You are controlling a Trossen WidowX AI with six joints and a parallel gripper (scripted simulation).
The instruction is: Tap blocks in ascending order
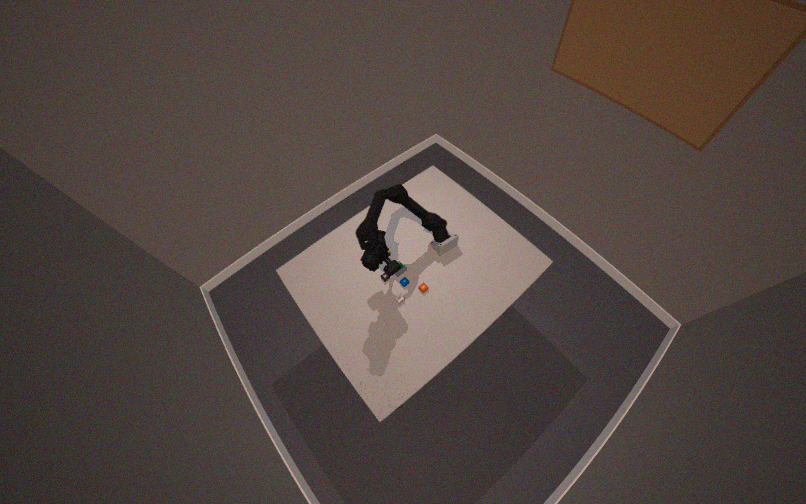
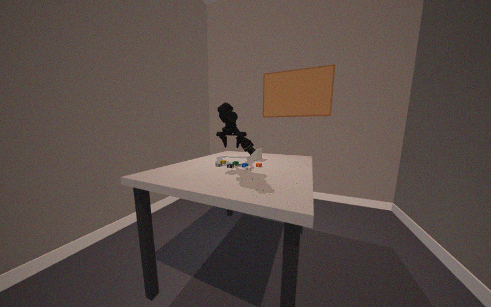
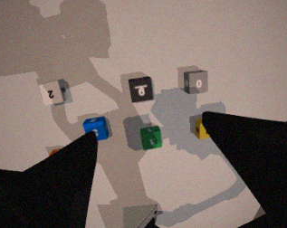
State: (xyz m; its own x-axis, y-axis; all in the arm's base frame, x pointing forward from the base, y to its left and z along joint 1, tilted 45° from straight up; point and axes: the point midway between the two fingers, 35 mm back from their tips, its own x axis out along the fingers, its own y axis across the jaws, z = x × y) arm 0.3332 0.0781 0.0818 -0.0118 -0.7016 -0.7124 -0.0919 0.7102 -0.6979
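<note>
Right now the grey block is 120 mm below my gripper tip, 90 mm to the right of it and 10 mm ahead of it. Also, from my gripper tip: blue block (120 mm below, 70 mm to the left, 50 mm behind); green block (120 mm below, 80 mm behind, 20 mm to the right); black block (120 mm below, 10 mm ahead).
</note>
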